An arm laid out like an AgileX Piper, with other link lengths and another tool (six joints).
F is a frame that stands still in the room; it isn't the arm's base.
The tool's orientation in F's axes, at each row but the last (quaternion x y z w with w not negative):
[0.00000 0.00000 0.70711 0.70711]
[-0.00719 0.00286 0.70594 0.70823]
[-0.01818 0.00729 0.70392 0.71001]
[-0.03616 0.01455 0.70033 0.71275]
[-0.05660 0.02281 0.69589 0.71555]
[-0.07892 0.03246 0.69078 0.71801]
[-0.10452 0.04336 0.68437 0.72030]
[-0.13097 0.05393 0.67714 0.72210]
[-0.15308 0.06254 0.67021 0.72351]
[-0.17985 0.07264 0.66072 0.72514]
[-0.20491 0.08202 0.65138 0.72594]
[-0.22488 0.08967 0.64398 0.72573]
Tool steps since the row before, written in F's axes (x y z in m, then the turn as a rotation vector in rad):
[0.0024 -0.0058 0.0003 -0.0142 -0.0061 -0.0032]
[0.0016 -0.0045 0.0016 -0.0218 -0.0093 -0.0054]
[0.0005 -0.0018 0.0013 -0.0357 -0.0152 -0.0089]
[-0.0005 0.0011 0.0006 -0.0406 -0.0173 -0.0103]
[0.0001 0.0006 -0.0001 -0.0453 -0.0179 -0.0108]
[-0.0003 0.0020 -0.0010 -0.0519 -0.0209 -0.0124]
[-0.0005 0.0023 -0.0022 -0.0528 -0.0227 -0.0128]
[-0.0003 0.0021 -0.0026 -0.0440 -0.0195 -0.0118]
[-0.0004 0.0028 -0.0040 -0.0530 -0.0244 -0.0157]
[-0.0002 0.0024 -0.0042 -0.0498 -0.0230 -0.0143]
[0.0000 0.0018 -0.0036 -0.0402 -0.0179 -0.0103]
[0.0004 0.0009 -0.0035 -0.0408 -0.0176 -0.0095]
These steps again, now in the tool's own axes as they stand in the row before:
[-0.0058 -0.0024 0.0003 -0.0061 0.0142 -0.0032]
[-0.0045 -0.0016 0.0015 -0.0093 0.0218 -0.0054]
[-0.0018 -0.0005 0.0012 -0.0152 0.0357 -0.0089]
[0.0010 0.0005 0.0007 -0.0173 0.0406 -0.0103]
[0.0006 -0.0001 0.0000 -0.0180 0.0453 -0.0106]
[0.0021 0.0004 -0.0007 -0.0210 0.0519 -0.0123]
[0.0027 0.0008 -0.0016 -0.0227 0.0528 -0.0130]
[0.0027 0.0007 -0.0019 -0.0192 0.0441 -0.0121]
[0.0038 0.0011 -0.0029 -0.0235 0.0532 -0.0162]
[0.0037 0.0010 -0.0030 -0.0223 0.0499 -0.0148]
[0.0030 0.0008 -0.0025 -0.0179 0.0401 -0.0106]
[0.0023 0.0004 -0.0028 -0.0181 0.0406 -0.0097]

